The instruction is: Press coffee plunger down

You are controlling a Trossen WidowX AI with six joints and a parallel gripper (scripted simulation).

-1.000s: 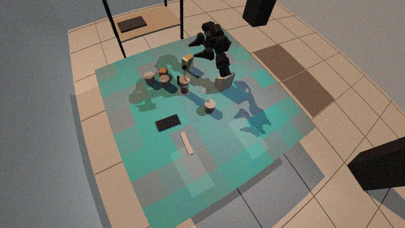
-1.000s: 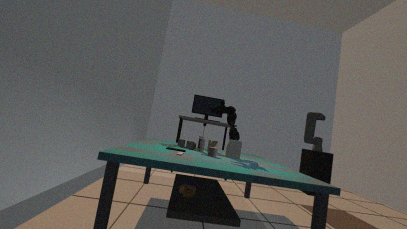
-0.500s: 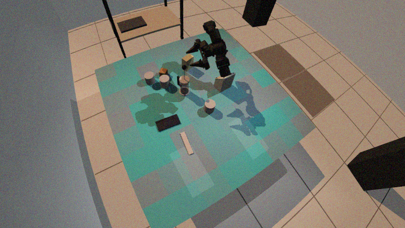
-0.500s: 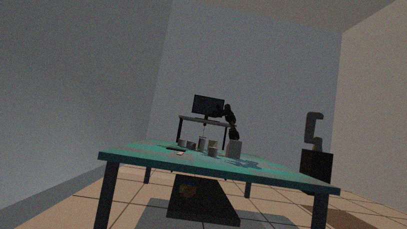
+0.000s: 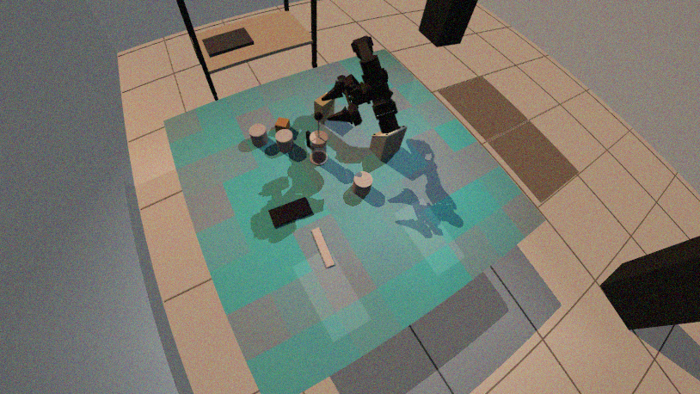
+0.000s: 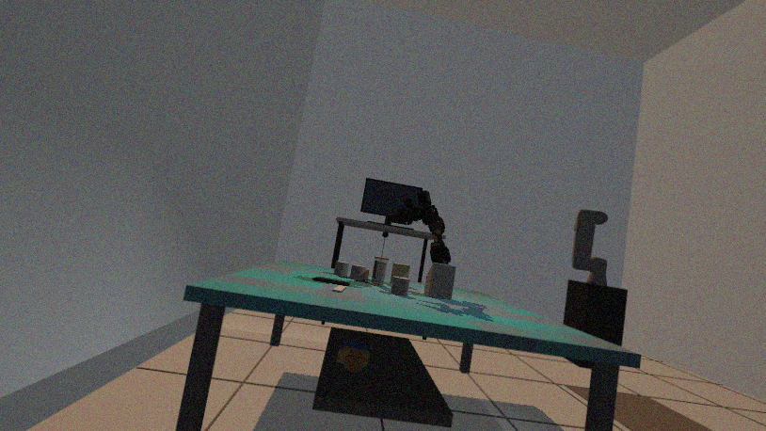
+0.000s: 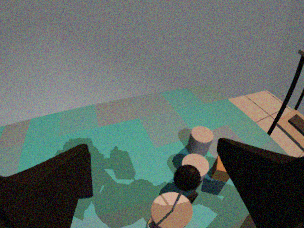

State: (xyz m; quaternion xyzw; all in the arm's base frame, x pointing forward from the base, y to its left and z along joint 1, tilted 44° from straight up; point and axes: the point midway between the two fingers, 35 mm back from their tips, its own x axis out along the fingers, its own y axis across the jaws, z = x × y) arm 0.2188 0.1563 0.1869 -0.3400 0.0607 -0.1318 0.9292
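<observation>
My gripper tip is now 19 cm above the coffee press, 6 cm to the left of it and 1 cm short of it. Round my gripper tip: pale bar (32 cm to the left, 31 cm below, 15 cm ahead); black slab (31 cm below, 20 cm ahead, 15 cm to the left).
</observation>
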